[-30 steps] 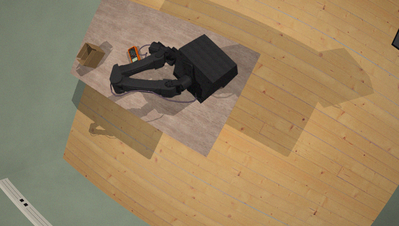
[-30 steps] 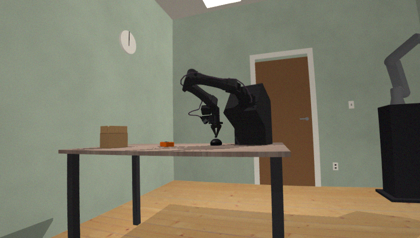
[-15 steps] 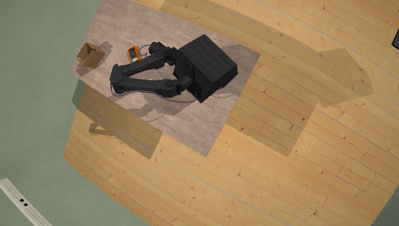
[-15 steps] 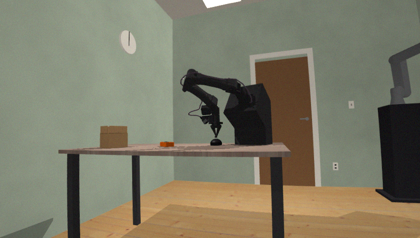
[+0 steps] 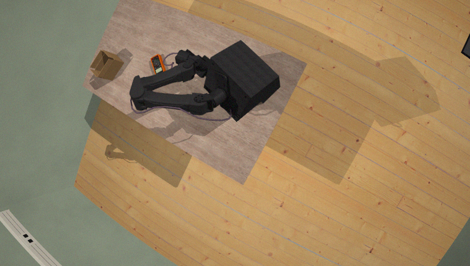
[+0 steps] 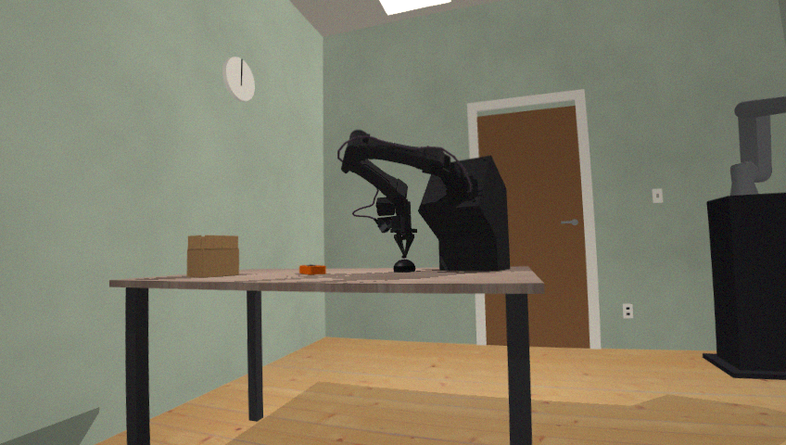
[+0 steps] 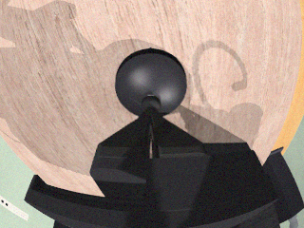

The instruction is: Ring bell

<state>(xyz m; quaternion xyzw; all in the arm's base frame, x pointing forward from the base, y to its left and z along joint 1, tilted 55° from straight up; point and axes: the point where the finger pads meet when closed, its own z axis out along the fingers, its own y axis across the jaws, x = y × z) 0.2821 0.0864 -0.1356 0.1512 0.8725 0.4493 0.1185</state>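
My hand is 2 cm above the bell button. Round my hand: cardboard box: 67 cm ahead, 28 cm to the left, 1 cm below; bell: 3 cm below; orange multimeter: 33 cm ahead, 12 cm to the left, 5 cm below.
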